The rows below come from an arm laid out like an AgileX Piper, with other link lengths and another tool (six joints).
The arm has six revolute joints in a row. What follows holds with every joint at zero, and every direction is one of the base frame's.
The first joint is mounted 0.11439 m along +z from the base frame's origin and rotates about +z.
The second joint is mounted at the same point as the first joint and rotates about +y.
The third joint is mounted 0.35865 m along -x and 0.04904 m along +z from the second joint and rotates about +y.
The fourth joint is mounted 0.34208 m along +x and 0.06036 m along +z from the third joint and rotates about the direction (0.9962, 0, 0.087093).
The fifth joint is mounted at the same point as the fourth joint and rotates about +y.
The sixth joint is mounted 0.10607 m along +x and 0.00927 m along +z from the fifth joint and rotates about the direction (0.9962, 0, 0.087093).
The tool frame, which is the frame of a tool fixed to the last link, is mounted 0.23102 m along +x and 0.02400 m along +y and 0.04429 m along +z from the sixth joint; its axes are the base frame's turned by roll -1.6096, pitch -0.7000 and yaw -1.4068 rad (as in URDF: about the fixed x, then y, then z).
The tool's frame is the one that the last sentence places.
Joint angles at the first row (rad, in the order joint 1, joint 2, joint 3, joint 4, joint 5, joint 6):
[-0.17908, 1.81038, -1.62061, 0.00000, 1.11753, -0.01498]
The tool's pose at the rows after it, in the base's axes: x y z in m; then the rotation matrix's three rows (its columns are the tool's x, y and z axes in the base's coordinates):
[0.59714, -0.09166, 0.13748], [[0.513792, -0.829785, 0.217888], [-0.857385, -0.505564, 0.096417], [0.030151, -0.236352, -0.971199]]
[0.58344, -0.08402, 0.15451], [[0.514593, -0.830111, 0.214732], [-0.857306, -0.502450, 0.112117], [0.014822, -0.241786, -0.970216]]
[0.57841, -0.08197, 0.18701], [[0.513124, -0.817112, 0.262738], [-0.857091, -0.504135, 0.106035], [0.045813, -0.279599, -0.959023]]
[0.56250, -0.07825, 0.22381], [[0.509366, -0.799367, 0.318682], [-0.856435, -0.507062, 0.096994], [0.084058, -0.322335, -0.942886]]
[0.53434, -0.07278, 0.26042], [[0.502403, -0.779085, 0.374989], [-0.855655, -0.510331, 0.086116], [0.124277, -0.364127, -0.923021]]
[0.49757, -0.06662, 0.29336], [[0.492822, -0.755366, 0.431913], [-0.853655, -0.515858, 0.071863], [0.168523, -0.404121, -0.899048]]
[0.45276, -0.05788, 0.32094], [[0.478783, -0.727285, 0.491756], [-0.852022, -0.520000, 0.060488], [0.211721, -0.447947, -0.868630]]
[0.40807, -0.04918, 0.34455], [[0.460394, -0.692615, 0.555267], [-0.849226, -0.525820, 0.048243], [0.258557, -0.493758, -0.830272]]
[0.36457, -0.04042, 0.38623], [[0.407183, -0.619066, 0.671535], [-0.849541, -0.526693, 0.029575], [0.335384, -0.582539, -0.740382]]
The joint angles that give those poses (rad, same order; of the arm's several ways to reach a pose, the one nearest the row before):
[-0.19276, 1.79450, -1.62063, 0.00000, 1.16595, -0.01803]
[-0.19276, 1.75731, -1.62061, 0.01561, 1.20930, -0.01970]
[-0.19277, 1.70048, -1.62061, 0.01895, 1.21608, -0.01970]
[-0.19275, 1.61008, -1.58986, 0.02086, 1.21617, -0.01968]
[-0.19277, 1.49087, -1.53277, 0.02087, 1.21696, -0.01880]
[-0.19277, 1.35251, -1.45864, 0.01766, 1.21698, -0.01880]
[-0.19277, 1.19303, -1.36785, 0.01776, 1.21698, -0.01711]
[-0.19275, 1.03317, -1.28494, 0.01775, 1.21798, -0.01584]
[-0.19273, 0.84661, -1.21583, 0.02009, 1.18774, 0.00003]

